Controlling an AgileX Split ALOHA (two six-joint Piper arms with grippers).
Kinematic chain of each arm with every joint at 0, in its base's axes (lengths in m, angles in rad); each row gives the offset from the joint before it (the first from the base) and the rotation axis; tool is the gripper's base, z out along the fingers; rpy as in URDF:
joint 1: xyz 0 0 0.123 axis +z
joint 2: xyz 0 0 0 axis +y
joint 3: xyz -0.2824 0 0.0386 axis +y
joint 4: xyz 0.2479 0 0.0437 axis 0.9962 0 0.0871
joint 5: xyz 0 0 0 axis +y
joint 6: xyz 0.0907 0 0.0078 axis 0.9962 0 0.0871
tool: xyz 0 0 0 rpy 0 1.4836 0
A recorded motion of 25 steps. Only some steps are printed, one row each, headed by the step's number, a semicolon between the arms.
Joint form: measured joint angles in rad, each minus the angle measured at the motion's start. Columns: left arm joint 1, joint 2, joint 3, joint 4, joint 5, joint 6; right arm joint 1, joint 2, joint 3, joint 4, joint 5, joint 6.
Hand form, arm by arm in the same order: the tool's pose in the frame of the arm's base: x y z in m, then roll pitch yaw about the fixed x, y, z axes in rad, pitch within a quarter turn. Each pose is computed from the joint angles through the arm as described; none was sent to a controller.
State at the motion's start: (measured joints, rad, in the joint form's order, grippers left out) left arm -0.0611 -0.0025 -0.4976 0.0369 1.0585 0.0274; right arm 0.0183 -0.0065 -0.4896 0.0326 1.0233 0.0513
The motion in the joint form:
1: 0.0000 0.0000 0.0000 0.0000 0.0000 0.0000; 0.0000 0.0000 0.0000 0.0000 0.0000 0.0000
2: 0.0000 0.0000 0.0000 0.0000 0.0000 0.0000; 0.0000 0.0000 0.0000 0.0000 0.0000 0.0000
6: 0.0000 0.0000 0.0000 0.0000 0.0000 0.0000; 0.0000 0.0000 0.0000 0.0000 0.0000 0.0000
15: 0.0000 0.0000 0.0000 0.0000 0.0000 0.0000; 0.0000 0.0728 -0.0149 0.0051 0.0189 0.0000
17: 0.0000 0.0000 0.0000 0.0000 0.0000 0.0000; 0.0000 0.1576 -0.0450 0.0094 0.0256 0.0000
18: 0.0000 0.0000 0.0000 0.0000 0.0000 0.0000; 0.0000 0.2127 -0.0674 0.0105 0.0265 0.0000
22: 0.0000 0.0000 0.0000 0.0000 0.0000 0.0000; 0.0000 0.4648 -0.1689 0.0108 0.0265 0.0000
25: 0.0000 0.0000 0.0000 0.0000 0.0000 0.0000; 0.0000 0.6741 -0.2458 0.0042 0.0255 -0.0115
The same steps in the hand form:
1: -0.0047 0.0032 0.2767 3.0207 1.0964 2.9808; -0.0032 0.0025 0.2773 2.9705 1.1242 3.0013
2: -0.0047 0.0032 0.2767 3.0207 1.0964 2.9808; -0.0032 0.0025 0.2773 2.9705 1.1242 3.0013
6: -0.0047 0.0032 0.2767 3.0207 1.0964 2.9808; -0.0032 0.0025 0.2773 2.9705 1.1242 3.0013
15: -0.0047 0.0032 0.2767 3.0207 1.0964 2.9808; 0.0057 0.0031 0.2799 2.9866 1.0477 3.0189
17: -0.0047 0.0032 0.2767 3.0207 1.0964 2.9808; 0.0162 0.0036 0.2872 2.9955 0.9864 3.0288
18: -0.0047 0.0032 0.2767 3.0207 1.0964 2.9808; 0.0236 0.0038 0.2925 3.0014 0.9529 3.0342
22: -0.0047 0.0032 0.2767 3.0207 1.0964 2.9808; 0.0637 0.0046 0.3118 3.0281 0.8033 3.0549
25: -0.0047 0.0032 0.2767 3.0207 1.0964 2.9808; 0.1033 0.0048 0.3176 3.0631 0.6741 3.0855

